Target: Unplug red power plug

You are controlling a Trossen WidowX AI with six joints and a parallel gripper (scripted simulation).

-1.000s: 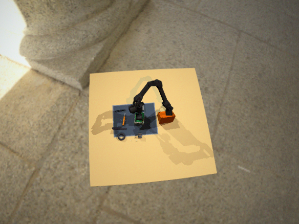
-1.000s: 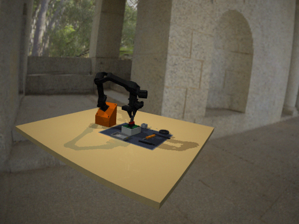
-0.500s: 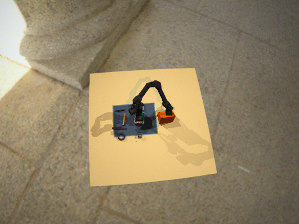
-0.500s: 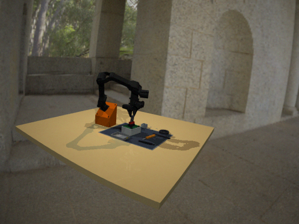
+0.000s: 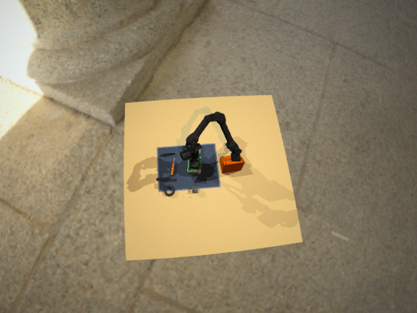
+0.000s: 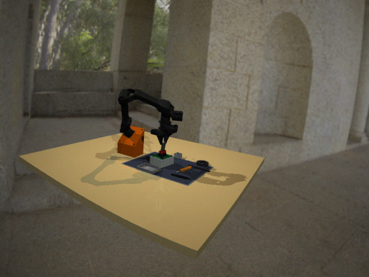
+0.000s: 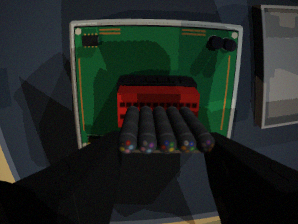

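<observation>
Right now the red power plug is 4 cm below my gripper tip. Also, from my gripper tip: blue mat: 13 cm below, 5 cm ahead, 1 cm to the left; black bar: 21 cm ahead, 12 cm below, 11 cm to the left.
</observation>
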